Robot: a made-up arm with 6 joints.
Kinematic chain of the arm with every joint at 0, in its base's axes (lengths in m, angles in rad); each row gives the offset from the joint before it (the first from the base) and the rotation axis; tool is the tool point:
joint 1: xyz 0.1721 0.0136 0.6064 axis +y
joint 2: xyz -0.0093 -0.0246 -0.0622 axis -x
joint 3: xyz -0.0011 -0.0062 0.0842 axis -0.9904 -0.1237 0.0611
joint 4: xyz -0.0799 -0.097 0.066 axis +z
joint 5: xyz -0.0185 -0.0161 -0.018 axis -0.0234 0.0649 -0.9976
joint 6: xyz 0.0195 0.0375 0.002 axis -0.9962 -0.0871 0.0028
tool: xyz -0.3 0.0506 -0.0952
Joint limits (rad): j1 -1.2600..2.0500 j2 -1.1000..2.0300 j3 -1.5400..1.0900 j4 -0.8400..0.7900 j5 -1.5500..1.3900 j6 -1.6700..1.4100
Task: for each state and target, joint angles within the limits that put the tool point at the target. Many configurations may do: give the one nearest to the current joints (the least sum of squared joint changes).
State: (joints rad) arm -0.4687 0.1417 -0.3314 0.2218 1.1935 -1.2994
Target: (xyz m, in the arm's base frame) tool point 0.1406 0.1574 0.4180
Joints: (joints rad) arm -0.6031 0.5586 0.4746 0.2147 1.2789 -0.7851
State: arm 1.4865 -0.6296 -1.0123 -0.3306 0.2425 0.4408
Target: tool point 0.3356 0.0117 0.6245
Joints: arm 1.5030 -0.6825 -0.7394 -0.8400 0.9025 0.3031
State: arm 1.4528 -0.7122 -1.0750 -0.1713 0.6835 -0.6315
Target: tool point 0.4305 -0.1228 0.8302
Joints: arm 1.9523 -0.5387 -1.0726 0.0048 0.3881 -0.7298
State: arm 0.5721 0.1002 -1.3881 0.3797 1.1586 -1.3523
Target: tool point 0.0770 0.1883 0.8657
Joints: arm 0.6065 0.7795 -1.0055 0.3895 1.0248 -1.2943
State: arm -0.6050 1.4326 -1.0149 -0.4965 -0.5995 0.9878
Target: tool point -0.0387 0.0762 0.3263
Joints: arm -0.4775 1.3456 -0.3811 -0.8400 -0.0861 0.8130
